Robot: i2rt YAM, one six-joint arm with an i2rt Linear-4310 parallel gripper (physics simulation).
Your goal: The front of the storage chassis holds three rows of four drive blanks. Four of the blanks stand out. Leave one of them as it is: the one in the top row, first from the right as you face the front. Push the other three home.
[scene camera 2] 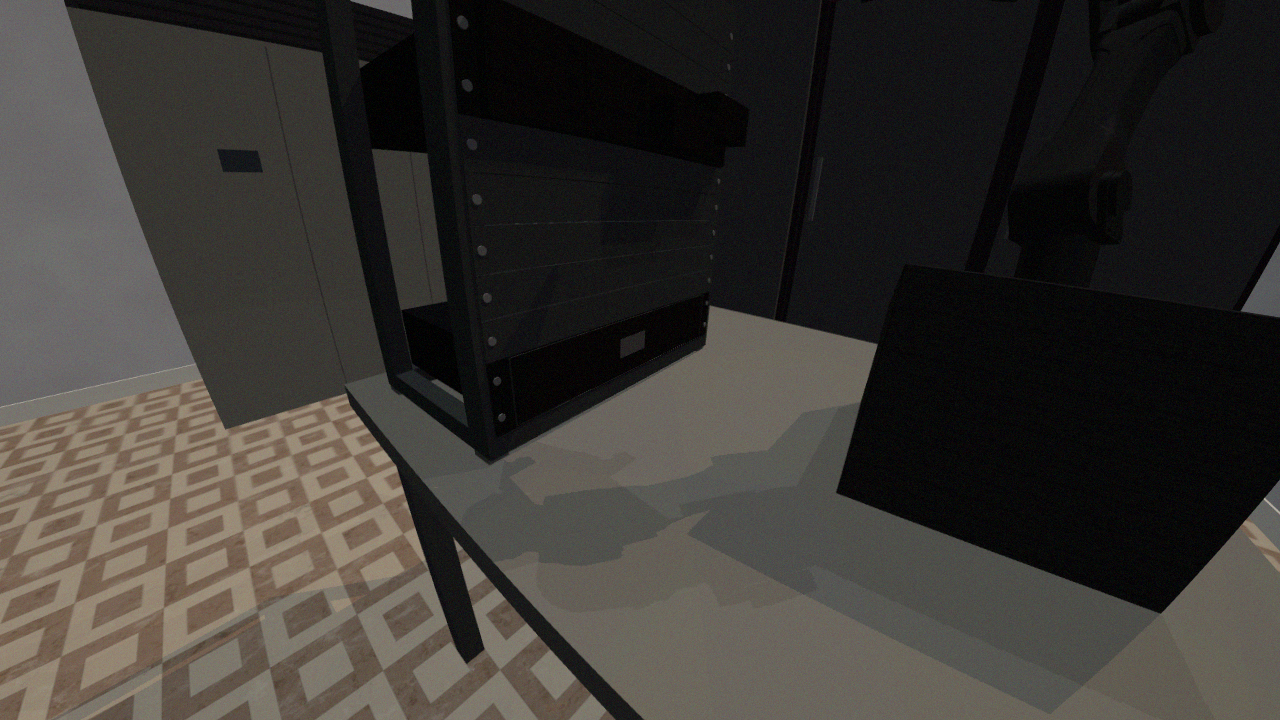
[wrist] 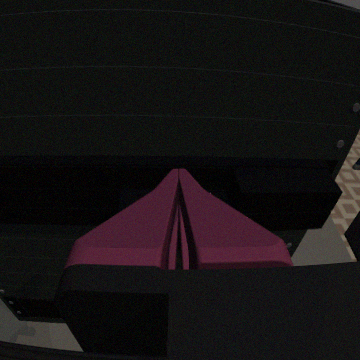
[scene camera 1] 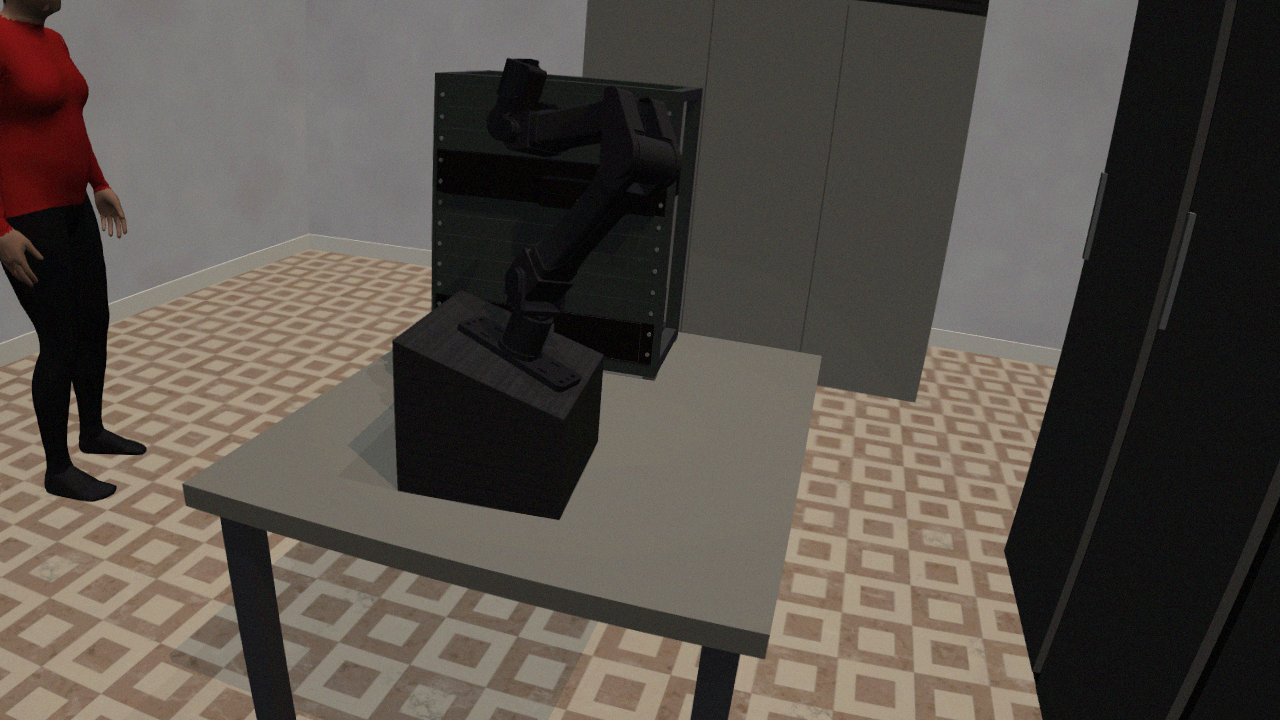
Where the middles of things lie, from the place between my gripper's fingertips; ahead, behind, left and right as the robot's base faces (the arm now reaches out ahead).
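Labels:
The rack [scene camera 2: 619, 119] is 22 cm below my hand, and I see it 24 cm ahead of that hand and 10 cm to the left of it.

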